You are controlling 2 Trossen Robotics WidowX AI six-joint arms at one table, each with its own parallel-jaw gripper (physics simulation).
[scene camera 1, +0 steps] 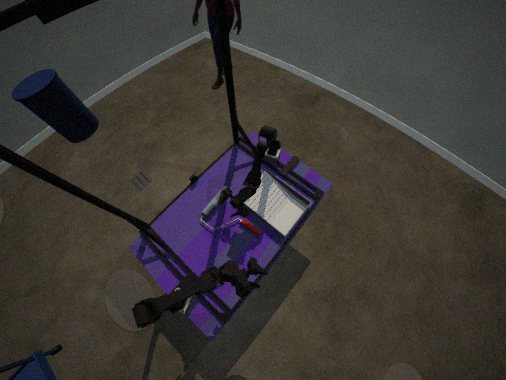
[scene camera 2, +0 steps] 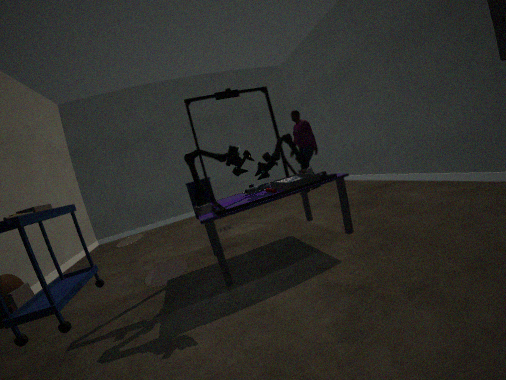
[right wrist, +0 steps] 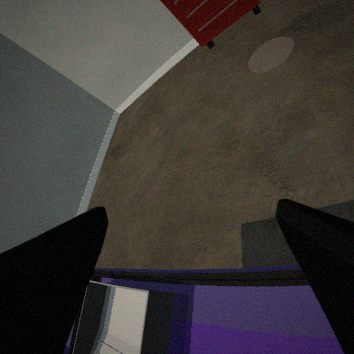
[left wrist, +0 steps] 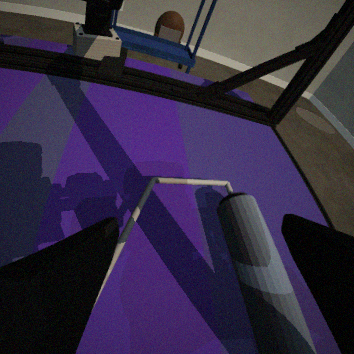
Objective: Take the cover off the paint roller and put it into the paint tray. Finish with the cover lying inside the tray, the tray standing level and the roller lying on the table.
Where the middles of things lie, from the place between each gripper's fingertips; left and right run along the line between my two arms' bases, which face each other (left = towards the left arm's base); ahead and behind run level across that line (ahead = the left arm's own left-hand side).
Scene:
My left hand is 120 mm past the roller cover [left wrist: 272, 308], 50 mm to the right of it and 110 mm above it. From my left hand the other things lie so: white paint tray [scene camera 1: 279, 206] (210 mm ahead, 230 mm to the left, 100 mm below).
The white paint tray is 440 mm to the left of my right hand, 220 mm below it and 150 mm behind it. Round my right hand: roller cover: 470 mm behind, 260 mm to the left, 230 mm below.

